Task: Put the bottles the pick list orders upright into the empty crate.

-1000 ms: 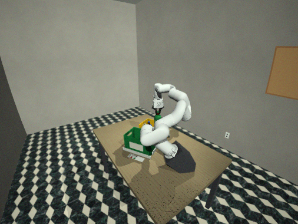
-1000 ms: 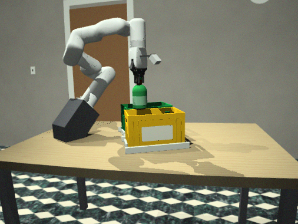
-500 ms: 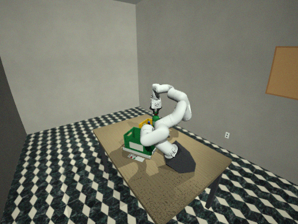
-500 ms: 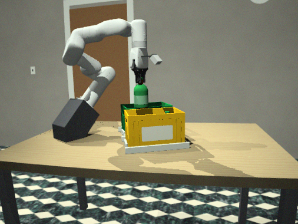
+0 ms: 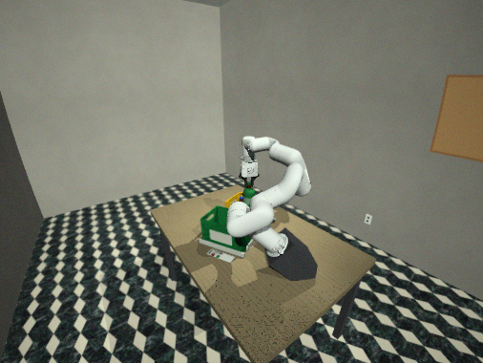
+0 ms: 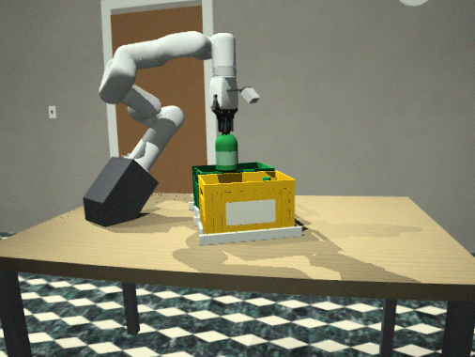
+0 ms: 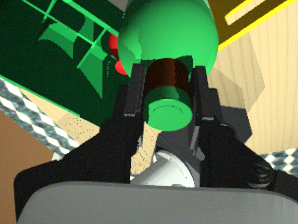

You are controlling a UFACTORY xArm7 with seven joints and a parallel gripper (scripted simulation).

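Right now the green-capped bottle is 7 cm below my hand. From my hand the other things lie so: red bottle (25 cm below, 10 cm behind, 7 cm to the left); then yellow crate (25 cm below, 8 cm ahead, 3 cm to the right); then white-topped bottle (25 cm below, 10 cm ahead, 6 cm to the right).
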